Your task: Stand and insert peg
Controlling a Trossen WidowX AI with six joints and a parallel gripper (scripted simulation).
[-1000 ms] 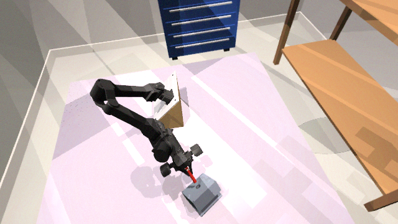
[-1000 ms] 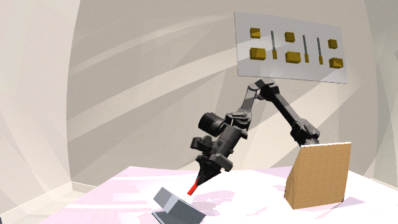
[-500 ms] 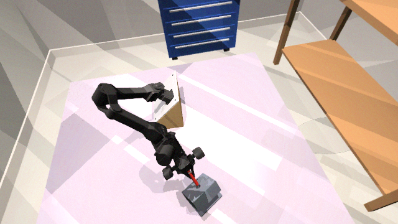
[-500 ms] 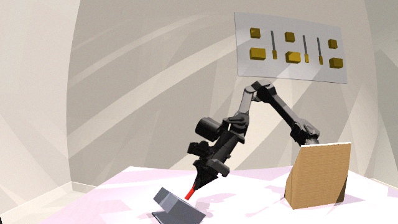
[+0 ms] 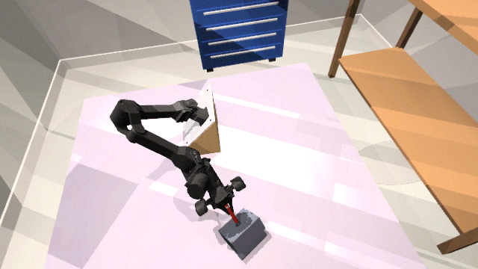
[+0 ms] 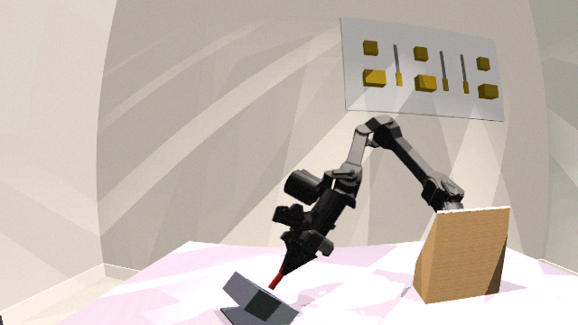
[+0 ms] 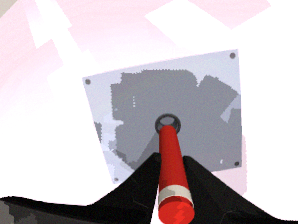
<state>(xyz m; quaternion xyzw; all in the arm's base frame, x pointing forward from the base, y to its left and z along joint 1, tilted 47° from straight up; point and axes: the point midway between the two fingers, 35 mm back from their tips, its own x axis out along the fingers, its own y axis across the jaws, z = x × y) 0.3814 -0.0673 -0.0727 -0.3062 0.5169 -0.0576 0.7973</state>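
Right now my gripper tip is 5 cm short of the grey sloped panel, 2 cm to the right of it and 6 cm above it. Also, from my gripper tip: red peg 1 cm behind, 1 cm above.
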